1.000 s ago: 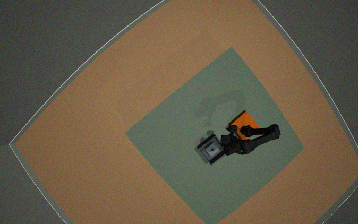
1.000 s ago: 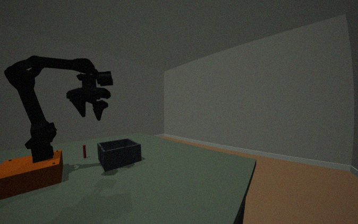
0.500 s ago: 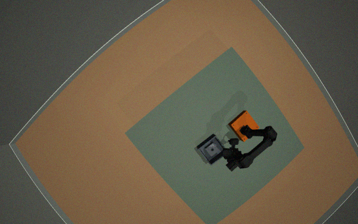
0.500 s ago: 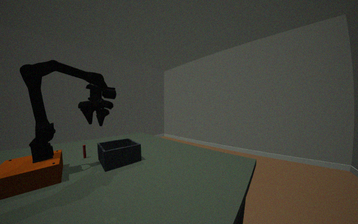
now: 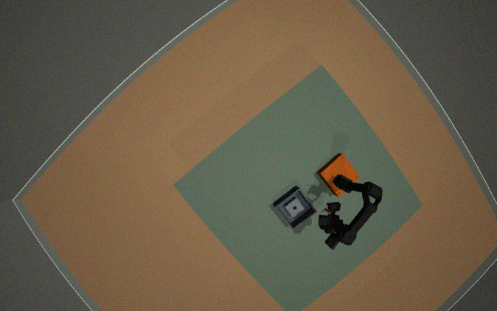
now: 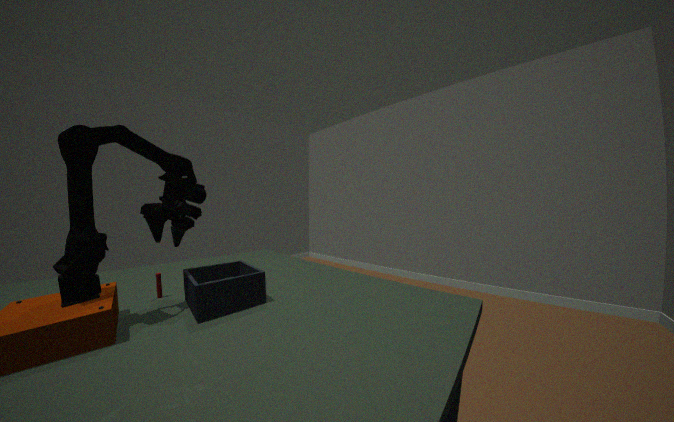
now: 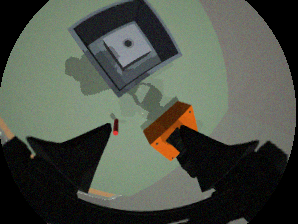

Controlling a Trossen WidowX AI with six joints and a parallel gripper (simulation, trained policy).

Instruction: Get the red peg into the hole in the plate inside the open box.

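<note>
Now: the red peg 140 mm below my gripper tip, 80 mm to the left of it and 10 mm behind it. From my gripper tip the other things lie so: grey plate: 140 mm below, 110 mm to the right, 110 mm ahead; then dark box: 150 mm below, 110 mm to the right, 110 mm ahead.
</note>
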